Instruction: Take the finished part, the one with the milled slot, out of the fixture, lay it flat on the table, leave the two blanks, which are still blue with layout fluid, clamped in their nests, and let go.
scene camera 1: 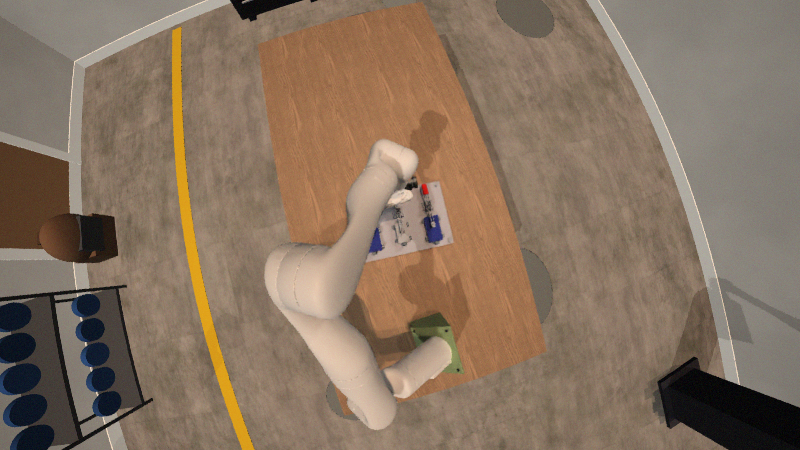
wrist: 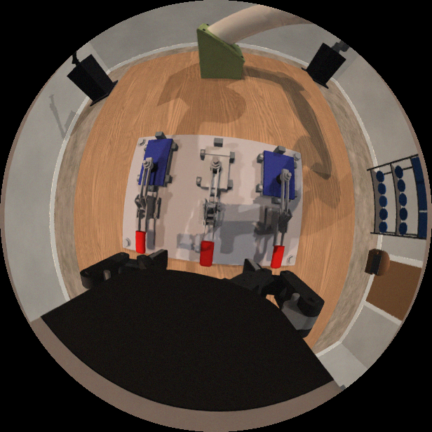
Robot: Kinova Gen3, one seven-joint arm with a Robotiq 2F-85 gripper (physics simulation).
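Where they show: arm's base, link origin: (scene camera 1: 439,349).
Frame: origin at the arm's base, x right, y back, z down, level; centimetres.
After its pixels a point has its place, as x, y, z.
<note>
The finished part (scene camera 1: 402,236) @[1.5, -37.8, 10.3] (wrist: 224,176), pale metal, lies in the middle nest of the grey fixture plate (scene camera 1: 443,202) @[19.8, -44.6, 12.6] (wrist: 187,150). The middle clamp arm reaches over it; I cannot tell whether its tip presses on it. The slot is not clear. One blue blank (scene camera 1: 429,232) @[10.9, -36.0, 11.0] (wrist: 161,156) sits in the wrist view's left nest, the other blue blank (scene camera 1: 375,242) @[-8.1, -38.9, 10.5] (wrist: 273,164) in its right nest, each under a clamp arm. My gripper (wrist: 204,263) is open and empty, its fingers either side of the middle red handle (wrist: 206,253); in the scene view the arm mostly hides it.
The left clamp's red handle (scene camera 1: 425,189) @[14.5, -50.6, 8.9] (wrist: 140,242) and the right clamp's red handle (wrist: 277,257) stand near my fingers. The wooden table (scene camera 1: 358,72) @[7.2, -110.1, 14.1] (wrist: 110,125) extends around the plate. The green arm base (scene camera 1: 454,358) @[3.4, 3.1, -3.5] (wrist: 220,62) stands beyond the nests.
</note>
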